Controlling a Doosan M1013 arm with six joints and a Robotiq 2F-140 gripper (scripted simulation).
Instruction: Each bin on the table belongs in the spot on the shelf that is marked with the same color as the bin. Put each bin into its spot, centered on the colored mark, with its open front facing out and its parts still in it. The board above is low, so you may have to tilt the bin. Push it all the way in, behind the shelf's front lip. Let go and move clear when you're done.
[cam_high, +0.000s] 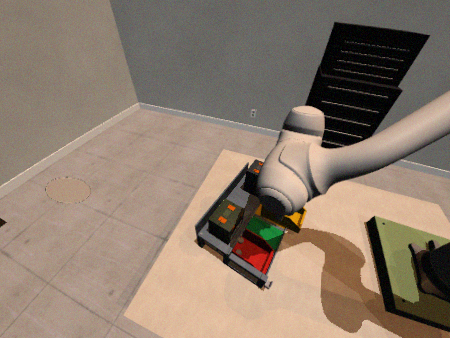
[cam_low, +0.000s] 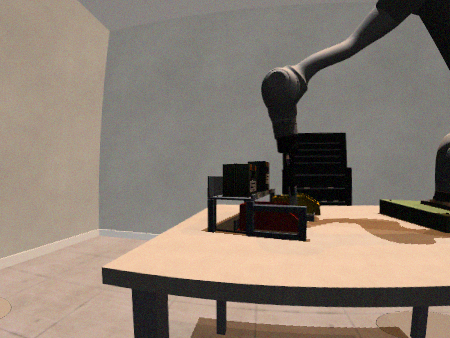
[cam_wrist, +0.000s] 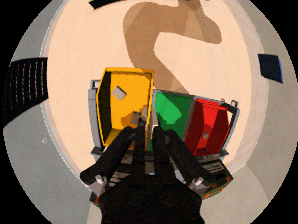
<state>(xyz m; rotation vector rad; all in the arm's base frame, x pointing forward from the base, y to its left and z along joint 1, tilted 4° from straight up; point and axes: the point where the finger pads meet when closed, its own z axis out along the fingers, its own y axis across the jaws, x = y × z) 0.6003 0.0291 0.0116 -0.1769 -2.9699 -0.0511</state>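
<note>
Right now the yellow bin is 10 mm behind my hand, 50 mm to the right of it and 40 mm below it. Also, from my hand: dark box 130 mm ahead, 70 mm to the right, 70 mm above; then red bin 70 mm ahead, 170 mm to the left, 50 mm below.
</note>
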